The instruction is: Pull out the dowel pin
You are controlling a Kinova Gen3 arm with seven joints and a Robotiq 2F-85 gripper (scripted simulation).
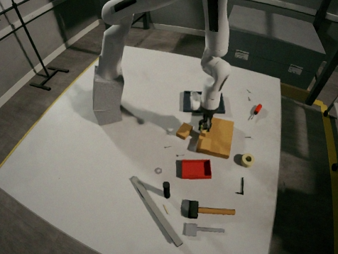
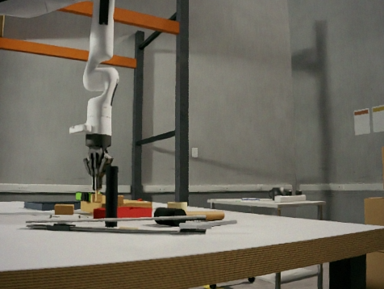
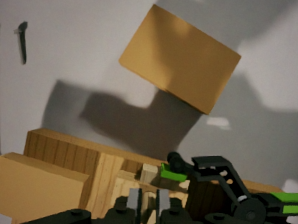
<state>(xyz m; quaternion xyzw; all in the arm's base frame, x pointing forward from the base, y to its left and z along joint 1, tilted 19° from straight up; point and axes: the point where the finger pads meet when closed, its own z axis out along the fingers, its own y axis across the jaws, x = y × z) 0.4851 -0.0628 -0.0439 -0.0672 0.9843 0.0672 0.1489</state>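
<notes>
Right now the dowel pin is 2 cm below my hand. Round my hand: pale wooden block (4 cm below); wooden bench board (6 cm ahead, 6 cm below); tan wooden block (9 cm behind, 1 cm to the left, 7 cm below).
</notes>
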